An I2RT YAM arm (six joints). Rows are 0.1 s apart.
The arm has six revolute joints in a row. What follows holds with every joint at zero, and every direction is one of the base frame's.
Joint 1 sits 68 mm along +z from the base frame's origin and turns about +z.
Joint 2 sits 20 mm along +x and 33.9 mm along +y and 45.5 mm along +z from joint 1 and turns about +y.
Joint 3 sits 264 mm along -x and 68.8 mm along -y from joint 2 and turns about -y.
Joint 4 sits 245 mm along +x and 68.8 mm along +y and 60 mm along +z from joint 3 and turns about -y.
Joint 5 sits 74 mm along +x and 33.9 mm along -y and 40.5 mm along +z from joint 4 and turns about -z.
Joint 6 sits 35.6 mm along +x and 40.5 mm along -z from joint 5 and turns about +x.
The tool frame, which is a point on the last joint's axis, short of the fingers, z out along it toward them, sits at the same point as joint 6; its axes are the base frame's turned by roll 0, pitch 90 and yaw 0 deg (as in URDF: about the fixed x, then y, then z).
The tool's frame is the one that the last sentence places.
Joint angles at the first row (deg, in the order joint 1, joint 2, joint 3, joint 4, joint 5, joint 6):
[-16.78, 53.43, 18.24, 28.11, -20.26, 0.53]
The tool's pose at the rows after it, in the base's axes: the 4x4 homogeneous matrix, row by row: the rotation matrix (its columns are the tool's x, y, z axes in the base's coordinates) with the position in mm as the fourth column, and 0 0 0 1 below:
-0.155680 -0.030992 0.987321 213.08; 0.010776 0.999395 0.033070 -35.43; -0.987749 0.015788 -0.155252 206.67; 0 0 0 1
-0.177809 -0.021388 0.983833 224.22; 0.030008 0.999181 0.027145 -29.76; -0.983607 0.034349 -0.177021 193.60; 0 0 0 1
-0.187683 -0.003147 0.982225 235.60; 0.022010 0.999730 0.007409 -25.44; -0.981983 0.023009 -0.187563 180.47; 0 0 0 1
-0.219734 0.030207 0.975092 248.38; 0.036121 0.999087 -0.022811 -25.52; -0.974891 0.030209 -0.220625 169.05; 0 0 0 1
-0.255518 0.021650 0.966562 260.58; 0.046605 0.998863 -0.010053 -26.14; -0.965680 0.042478 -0.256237 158.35; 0 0 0 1
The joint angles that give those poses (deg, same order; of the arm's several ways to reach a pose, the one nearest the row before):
[-11.63, 59.18, 17.98, 32.01, -13.38, -1.23]
[-9.22, 65.11, 17.71, 37.03, -10.63, 0.07]
[-7.30, 71.70, 17.68, 43.11, -7.59, -0.12]
[-6.60, 77.87, 19.12, 45.95, -5.13, 0.61]
[-6.50, 83.32, 20.97, 47.43, -5.71, 1.00]

